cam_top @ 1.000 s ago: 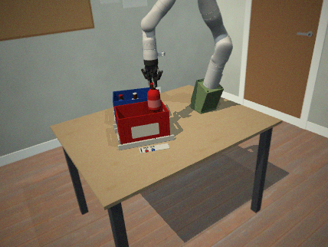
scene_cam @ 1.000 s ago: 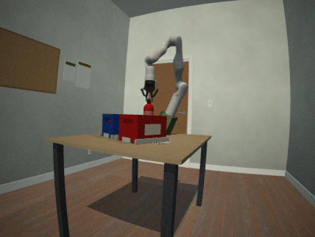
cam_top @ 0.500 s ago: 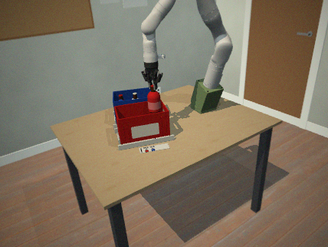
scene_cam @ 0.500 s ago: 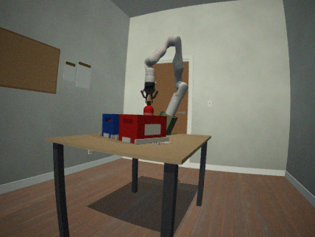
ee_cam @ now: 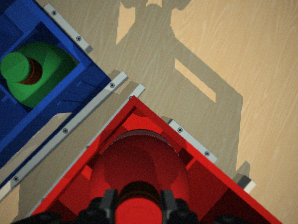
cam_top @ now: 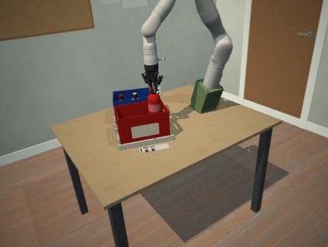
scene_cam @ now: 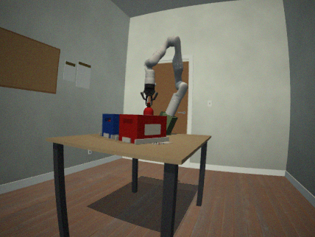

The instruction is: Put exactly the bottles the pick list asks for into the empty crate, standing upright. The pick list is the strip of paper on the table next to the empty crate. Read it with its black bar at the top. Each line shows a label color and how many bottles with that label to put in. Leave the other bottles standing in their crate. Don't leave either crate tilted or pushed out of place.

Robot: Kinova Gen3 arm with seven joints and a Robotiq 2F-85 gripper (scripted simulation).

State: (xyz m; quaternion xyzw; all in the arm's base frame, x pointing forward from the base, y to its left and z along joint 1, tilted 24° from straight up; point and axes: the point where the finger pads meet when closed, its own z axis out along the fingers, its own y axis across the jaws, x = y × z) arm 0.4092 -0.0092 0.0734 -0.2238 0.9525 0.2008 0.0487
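Now: hand 100 mm short of the red crate, 20 mm to the right of it and 180 mm above it. Also, from my hand: blue crate (40 mm ahead, 210 mm to the right, 180 mm below); green-label bottle (30 mm behind, 140 mm to the right, 180 mm below); blue-label bottle (130 mm ahead, 190 mm to the right, 180 mm below).
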